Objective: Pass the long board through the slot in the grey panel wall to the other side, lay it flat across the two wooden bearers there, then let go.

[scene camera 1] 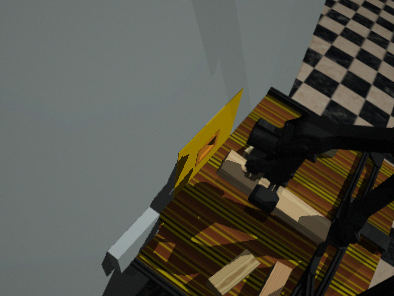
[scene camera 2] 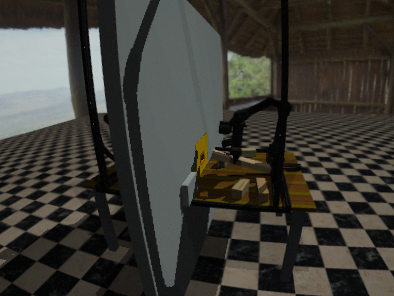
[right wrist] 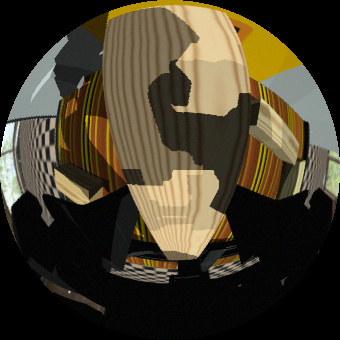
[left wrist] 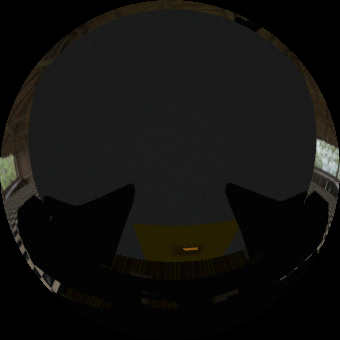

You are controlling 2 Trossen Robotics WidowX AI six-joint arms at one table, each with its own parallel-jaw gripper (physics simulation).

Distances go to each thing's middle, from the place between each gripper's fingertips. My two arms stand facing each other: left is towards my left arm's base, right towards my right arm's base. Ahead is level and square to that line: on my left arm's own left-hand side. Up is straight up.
The grey block (scene camera 1: 131, 243) lies 290 mm behind my right hand, 220 mm to the left of it and 30 mm below it.
I see the grey block 340 mm behind my left hand, 100 mm to the right of it and 300 mm below it.
